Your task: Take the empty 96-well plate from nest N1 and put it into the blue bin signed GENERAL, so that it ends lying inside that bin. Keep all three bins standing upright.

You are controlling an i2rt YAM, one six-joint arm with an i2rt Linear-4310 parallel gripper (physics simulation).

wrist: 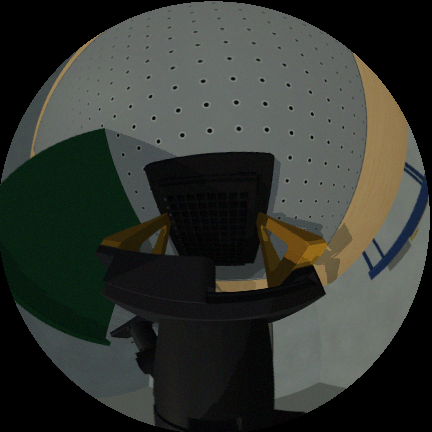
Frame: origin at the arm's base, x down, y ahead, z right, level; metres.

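Seen in the pictures: gripper, fingertip midpoint: (213, 217); arm's base, link origin: (137, 322).
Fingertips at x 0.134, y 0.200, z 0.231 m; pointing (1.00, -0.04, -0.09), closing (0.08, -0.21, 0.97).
Note:
Offsets run from my fingertips to a thing's top centre. "pt": to the spot under its first point. Level surfaces: height alone.
The dark 96-well plate {dy -0.018, dx -0.010, dz -0.005 m} (207, 215) shows as a black grid of wells at the centre of the wrist view. It sits in a black nest-like holder {dy -0.018, dx +0.001, dz -0.005 m} (212, 162), whose label does not show; plate and holder are hard to tell apart. My gripper (213, 217) is open, with one orange fingertip at each side of the plate in the view. The plate is seen between and beyond the fingers, and I cannot tell the exact height between them. A blue bin signed GENERAL cannot be made out.
A large dark green body {pt dy +0.079, dx -0.074, dz -0.108 m} (60, 215) stands close on the left, beside the holder. The grey perforated board {dx +0.015 m} (235, 90) has a light wooden border (385, 135) on the right. Beyond it, a blue frame-like thing (411, 223) shows at the far right.

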